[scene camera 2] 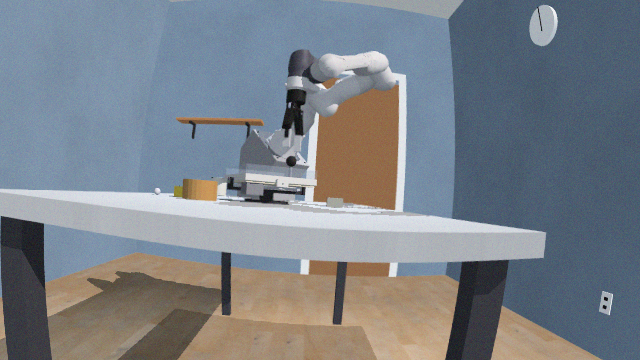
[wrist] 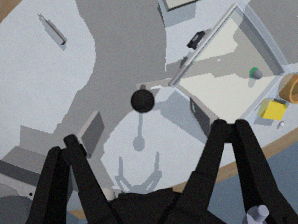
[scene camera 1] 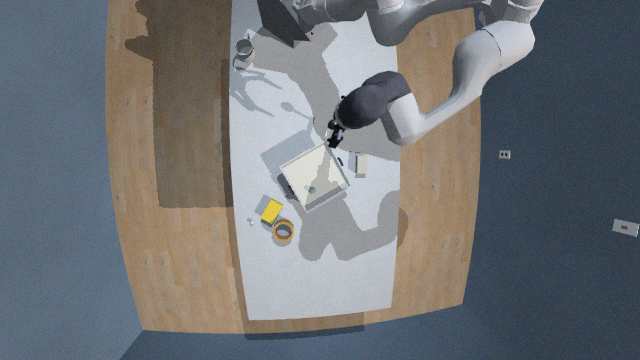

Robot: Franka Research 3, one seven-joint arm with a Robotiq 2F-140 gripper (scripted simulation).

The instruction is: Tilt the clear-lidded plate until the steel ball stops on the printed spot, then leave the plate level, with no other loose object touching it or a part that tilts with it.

In view: my gripper [scene camera 2: 291, 149].
My gripper is seen too in the wrist view [wrist: 145, 112].
